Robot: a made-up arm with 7 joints. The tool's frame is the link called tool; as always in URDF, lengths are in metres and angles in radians. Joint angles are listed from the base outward.
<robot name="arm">
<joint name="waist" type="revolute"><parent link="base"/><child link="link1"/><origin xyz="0.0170 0.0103 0.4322" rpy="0.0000 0.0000 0.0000"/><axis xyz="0 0 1"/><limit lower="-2.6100" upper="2.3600"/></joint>
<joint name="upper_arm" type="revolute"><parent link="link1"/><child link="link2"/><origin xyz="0.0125 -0.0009 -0.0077" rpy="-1.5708 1.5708 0.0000"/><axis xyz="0 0 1"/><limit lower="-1.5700" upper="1.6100"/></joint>
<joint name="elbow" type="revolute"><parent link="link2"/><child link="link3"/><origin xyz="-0.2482 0.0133 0.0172" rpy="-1.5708 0.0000 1.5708"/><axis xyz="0 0 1"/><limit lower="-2.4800" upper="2.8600"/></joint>
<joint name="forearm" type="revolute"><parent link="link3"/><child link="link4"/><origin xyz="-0.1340 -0.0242 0.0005" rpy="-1.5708 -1.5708 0.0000"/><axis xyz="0 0 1"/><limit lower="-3.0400" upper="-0.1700"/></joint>
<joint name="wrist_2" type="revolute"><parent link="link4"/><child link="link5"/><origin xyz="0.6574 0.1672 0.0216" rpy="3.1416 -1.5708 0.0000"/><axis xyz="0 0 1"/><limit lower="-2.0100" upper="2.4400"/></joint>
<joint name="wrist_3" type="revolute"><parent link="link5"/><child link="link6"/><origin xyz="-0.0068 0.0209 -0.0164" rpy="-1.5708 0.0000 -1.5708"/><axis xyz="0 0 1"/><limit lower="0.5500" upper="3.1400"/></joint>
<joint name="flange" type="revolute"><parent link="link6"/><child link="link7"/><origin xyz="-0.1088 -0.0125 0.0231" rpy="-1.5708 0.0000 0.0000"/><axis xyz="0 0 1"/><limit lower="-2.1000" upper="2.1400"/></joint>
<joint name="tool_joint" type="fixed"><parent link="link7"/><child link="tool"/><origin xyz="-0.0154 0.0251 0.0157" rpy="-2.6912 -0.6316 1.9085"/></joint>
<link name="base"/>
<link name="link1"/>
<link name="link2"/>
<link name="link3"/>
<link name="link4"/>
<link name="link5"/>
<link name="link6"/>
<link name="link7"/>
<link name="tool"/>
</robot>
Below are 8 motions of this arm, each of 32 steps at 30 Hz.
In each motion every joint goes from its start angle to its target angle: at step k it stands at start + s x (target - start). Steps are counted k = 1, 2, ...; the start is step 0. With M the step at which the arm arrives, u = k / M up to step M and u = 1 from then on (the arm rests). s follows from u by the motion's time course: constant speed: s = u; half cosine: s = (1 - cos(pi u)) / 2; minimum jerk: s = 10 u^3 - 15 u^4 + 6 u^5.
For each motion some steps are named. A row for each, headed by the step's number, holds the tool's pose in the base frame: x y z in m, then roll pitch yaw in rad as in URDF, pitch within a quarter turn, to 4 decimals.
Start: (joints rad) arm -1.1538 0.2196 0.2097 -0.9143 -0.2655 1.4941 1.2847
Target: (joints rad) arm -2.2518 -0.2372 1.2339 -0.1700 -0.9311 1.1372 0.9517
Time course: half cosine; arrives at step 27
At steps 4, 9, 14, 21, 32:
4: 0.4352 -0.6666 1.1426 0.2486 0.1975 -1.1723
9: 0.3311 -0.5524 1.2844 0.1655 0.0221 -1.2441
14: 0.2226 -0.3350 1.4151 0.0486 -0.2127 -1.3679
21: 0.1845 -0.0447 1.4557 -0.0729 -0.4636 -1.5326
32: 0.1937 0.0370 1.4438 -0.1038 -0.5294 -1.5846

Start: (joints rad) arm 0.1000 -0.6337 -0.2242 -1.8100 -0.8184 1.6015 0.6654
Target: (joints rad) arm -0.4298 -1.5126 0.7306 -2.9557 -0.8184 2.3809 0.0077
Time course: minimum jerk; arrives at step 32
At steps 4, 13, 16, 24, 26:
4: 0.6305 -0.1243 1.1244 -0.4384 0.4177 -0.1390
13: 0.5883 0.0740 1.0686 -0.8059 0.4682 0.0495
16: 0.5743 0.1611 0.9978 -1.0678 0.5523 0.0448
24: 0.5860 0.1974 0.7604 -1.8421 0.7694 -0.3780
26: 0.5887 0.1795 0.7271 -1.9672 0.7844 -0.4837

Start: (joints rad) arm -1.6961 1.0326 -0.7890 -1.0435 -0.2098 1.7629 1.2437
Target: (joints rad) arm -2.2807 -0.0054 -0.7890 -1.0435 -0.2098 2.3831 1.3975
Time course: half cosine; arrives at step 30
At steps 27, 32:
27: -0.6275 -0.0598 1.2480 0.3973 -0.6938 3.1179
32: -0.6127 -0.0346 1.2598 0.4288 -0.7244 3.0850

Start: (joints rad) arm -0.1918 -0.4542 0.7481 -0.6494 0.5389 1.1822 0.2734
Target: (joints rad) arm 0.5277 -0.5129 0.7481 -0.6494 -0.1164 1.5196 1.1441
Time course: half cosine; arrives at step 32
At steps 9, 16, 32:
9: -0.0550 0.4023 1.4032 -0.2545 0.0638 1.6538
16: -0.1484 0.3571 1.4170 -0.2419 -0.1657 1.5519
32: -0.2725 0.2321 1.4329 -0.1028 -0.5851 1.4418

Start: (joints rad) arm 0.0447 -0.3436 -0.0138 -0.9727 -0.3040 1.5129 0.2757
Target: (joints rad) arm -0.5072 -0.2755 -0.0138 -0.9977 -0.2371 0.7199 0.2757
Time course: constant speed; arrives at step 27
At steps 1, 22, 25, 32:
1: 0.4087 0.0221 1.3990 -0.3562 0.1374 0.4762
22: 0.4605 -0.1952 1.2996 0.1575 0.6393 0.1868
25: 0.4547 -0.2271 1.2833 0.2513 0.7044 0.1760
32: 0.4491 -0.2480 1.2724 0.3191 0.7458 0.1748

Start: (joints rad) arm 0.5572 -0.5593 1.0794 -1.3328 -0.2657 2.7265 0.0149
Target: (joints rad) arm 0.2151 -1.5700 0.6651 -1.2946 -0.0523 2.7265 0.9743
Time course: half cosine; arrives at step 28
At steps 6, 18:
6: -0.4331 0.5302 1.1577 -1.5047 0.1078 2.3572
18: -0.6338 0.3693 1.1048 -1.7805 -0.3347 2.4162

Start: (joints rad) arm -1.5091 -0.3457 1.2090 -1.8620 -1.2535 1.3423 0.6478
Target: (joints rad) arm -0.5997 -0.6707 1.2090 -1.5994 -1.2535 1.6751 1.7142
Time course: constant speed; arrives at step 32
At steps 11, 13, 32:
11: 0.9073 0.1291 0.8140 -1.3483 0.1195 -0.8068
13: 0.8932 0.1953 0.8312 -1.3073 0.0395 -0.7112
32: 0.5075 0.7194 0.9594 -1.0162 -0.7174 0.1514

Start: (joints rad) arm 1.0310 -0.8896 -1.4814 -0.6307 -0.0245 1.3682 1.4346
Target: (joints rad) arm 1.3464 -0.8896 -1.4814 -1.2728 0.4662 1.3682 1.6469
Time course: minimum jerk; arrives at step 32
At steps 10, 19, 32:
10: 0.1992 -0.8445 0.9988 1.5220 0.0622 -0.4943
19: 0.5466 -0.7195 0.9100 1.7543 0.2049 0.0039
32: 0.7272 -0.5619 0.8321 1.9536 0.2859 0.3502

